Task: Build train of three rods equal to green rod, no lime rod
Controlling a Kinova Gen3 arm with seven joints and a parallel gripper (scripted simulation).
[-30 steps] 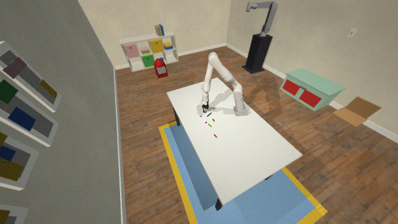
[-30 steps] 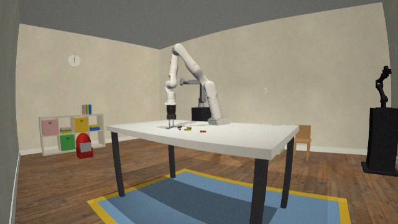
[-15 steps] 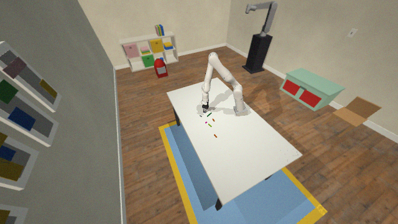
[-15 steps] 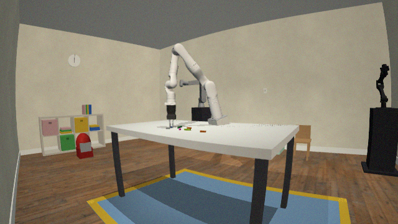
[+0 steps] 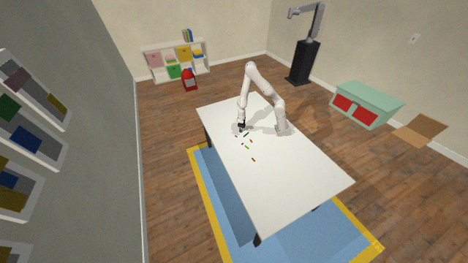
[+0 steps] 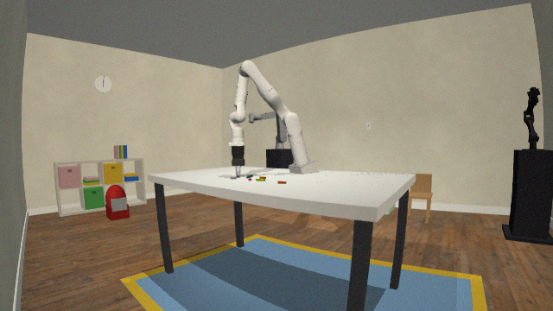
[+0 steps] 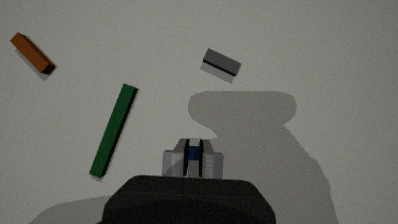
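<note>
Now: hand 10 mm above the blue rod. From my hand the other things lie so: green rod (60 mm to the left, 40 mm behind, 10 mm below); grey rod (70 mm ahead, 40 mm to the left, 10 mm below); magenta rod (160 mm to the left, 40 mm ahead, 10 mm below).
</note>
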